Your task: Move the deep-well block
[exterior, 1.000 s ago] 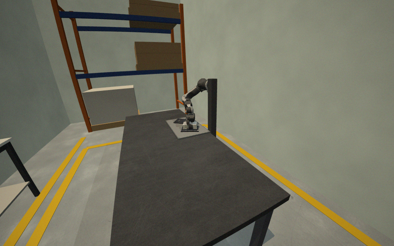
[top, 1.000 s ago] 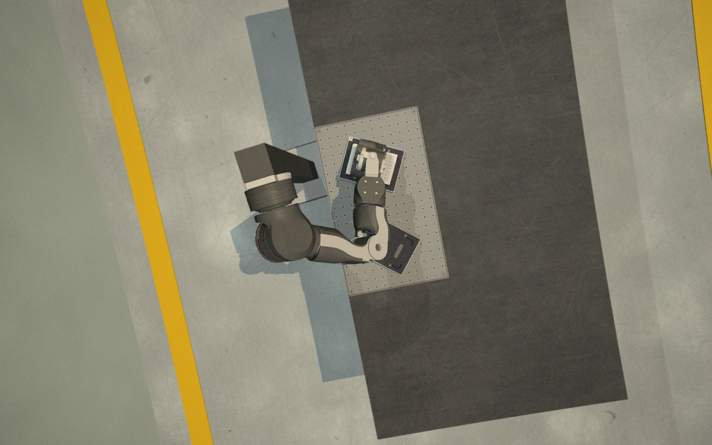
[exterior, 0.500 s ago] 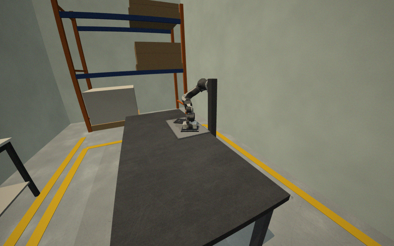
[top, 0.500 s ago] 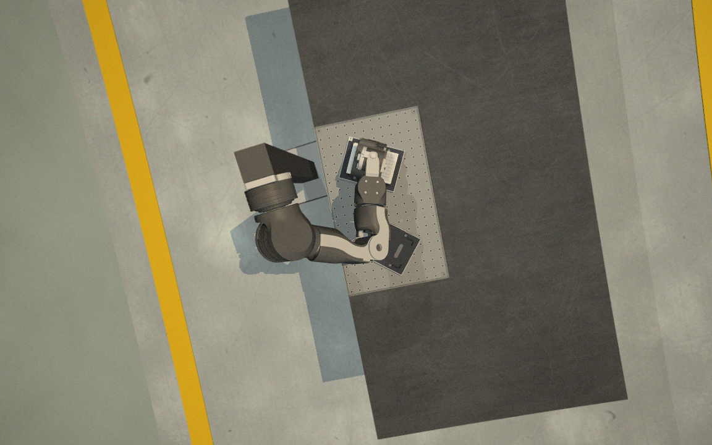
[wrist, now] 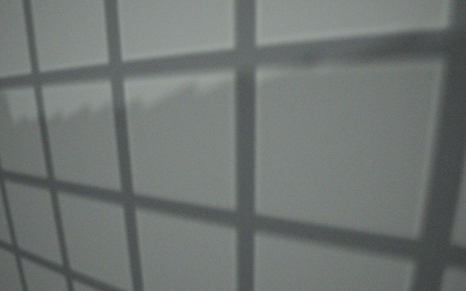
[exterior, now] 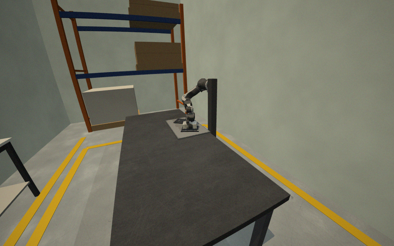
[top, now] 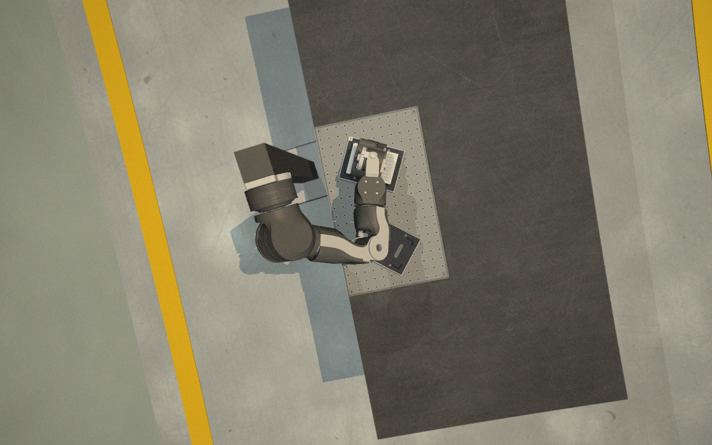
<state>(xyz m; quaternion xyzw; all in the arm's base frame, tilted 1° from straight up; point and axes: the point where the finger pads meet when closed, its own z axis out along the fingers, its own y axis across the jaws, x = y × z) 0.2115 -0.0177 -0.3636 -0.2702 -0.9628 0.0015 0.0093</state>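
Right now the cream 96-well deep-well block is 2 cm above my hand. From my hand the other things lie so: A1 corner mark: 4 cm behind, 14 cm to the right, 2 cm below.
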